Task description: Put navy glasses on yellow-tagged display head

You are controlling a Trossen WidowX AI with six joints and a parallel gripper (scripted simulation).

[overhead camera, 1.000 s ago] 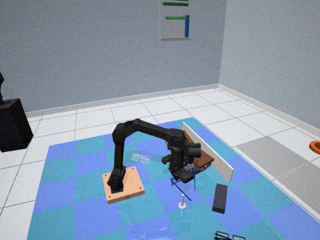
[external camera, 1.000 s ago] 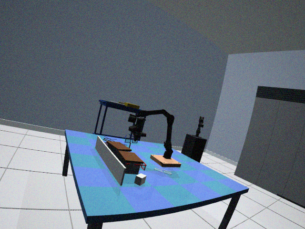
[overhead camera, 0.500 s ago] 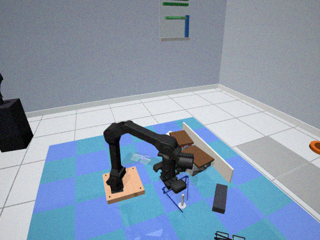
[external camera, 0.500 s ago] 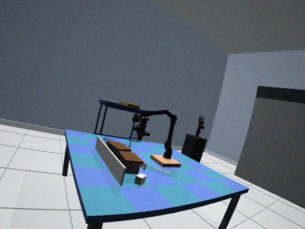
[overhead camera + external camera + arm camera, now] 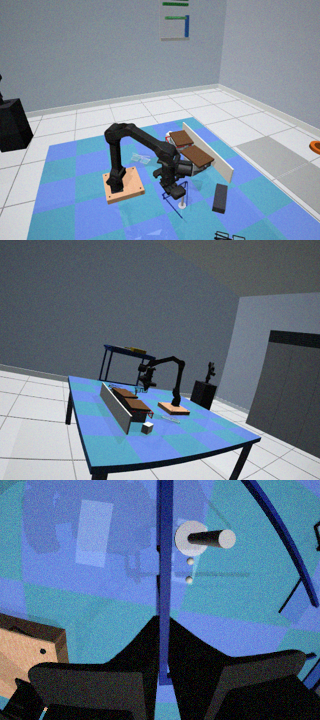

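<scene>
My gripper tip is now 70 mm short of the white peg, 60 mm above it and 20 mm to the left of it. From my gripper tip the other things lie so: clear glasses 400 mm to the left, 70 mm below, 70 mm behind; then dark box 270 mm ahead, 70 mm below, 50 mm to the right; then black glasses 250 mm to the right, 200 mm ahead, 70 mm below.
</scene>
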